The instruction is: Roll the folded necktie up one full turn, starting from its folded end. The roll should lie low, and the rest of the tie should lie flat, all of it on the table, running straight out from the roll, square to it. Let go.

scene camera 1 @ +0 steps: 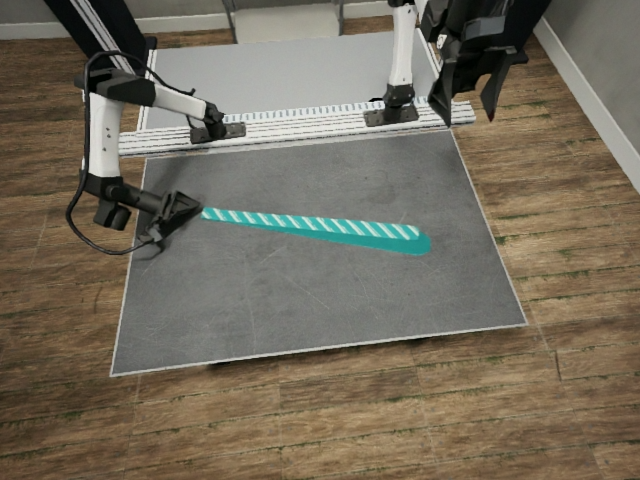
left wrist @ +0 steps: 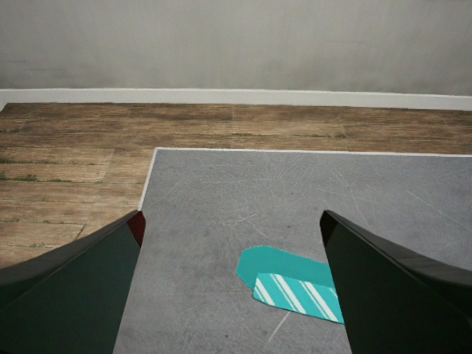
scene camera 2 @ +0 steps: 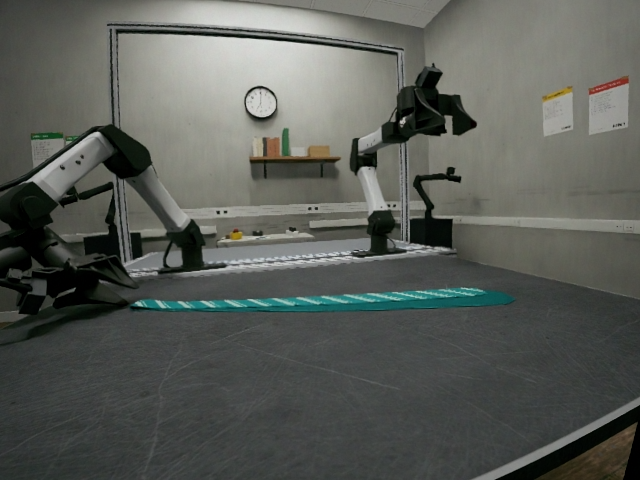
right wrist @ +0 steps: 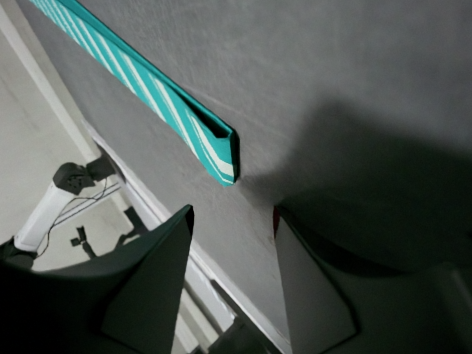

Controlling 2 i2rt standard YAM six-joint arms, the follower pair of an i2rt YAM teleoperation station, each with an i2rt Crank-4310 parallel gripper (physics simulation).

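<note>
The folded teal necktie (scene camera 1: 310,222) (scene camera 2: 310,301) (left wrist: 295,298) (right wrist: 150,90) lies flat and long on the dark table, a white-striped layer on top of a plain teal one. Its folded end is at the left in scene camera 1; the loose ends are at the right. My right gripper (scene camera 1: 200,206) (scene camera 2: 132,295) (right wrist: 233,209) is low over the table, open and empty, its tips close to the folded end. In the right wrist view that end lies just beyond the tips. My left gripper (scene camera 1: 469,122) (scene camera 2: 459,129) (left wrist: 232,214) is open and empty, high above the table's back right.
The table (scene camera 1: 310,320) (scene camera 2: 320,392) has a pale rim, and a white rail (scene camera 1: 299,124) with both arm bases runs along its back edge. A shelf (scene camera 2: 294,159) and a clock (scene camera 2: 260,102) are on the wall behind.
</note>
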